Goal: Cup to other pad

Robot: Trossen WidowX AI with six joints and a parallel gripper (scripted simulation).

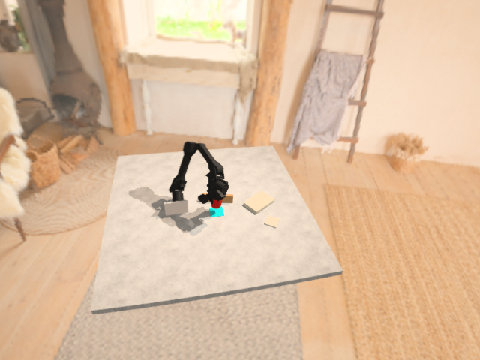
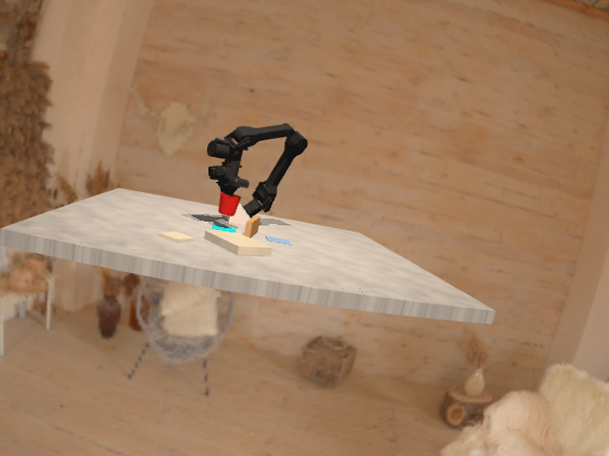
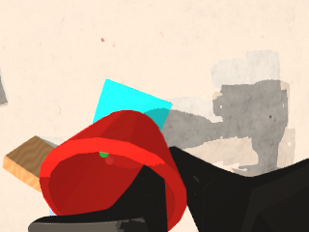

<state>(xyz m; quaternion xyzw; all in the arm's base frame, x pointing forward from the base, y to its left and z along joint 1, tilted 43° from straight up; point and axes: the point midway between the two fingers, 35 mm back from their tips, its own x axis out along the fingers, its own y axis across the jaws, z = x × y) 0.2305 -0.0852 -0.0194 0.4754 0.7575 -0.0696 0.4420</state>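
Right now my gripper tip is 40 mm short of the green marble, 30 mm to the right of it and 20 mm above it. Also, from my gripper tip: red cup (20 mm to the left, 20 mm ahead); then cyan pad (100 mm below, 20 mm to the left, 20 mm ahead); then wooden bar (120 mm to the left, 70 mm below, 30 mm ahead).
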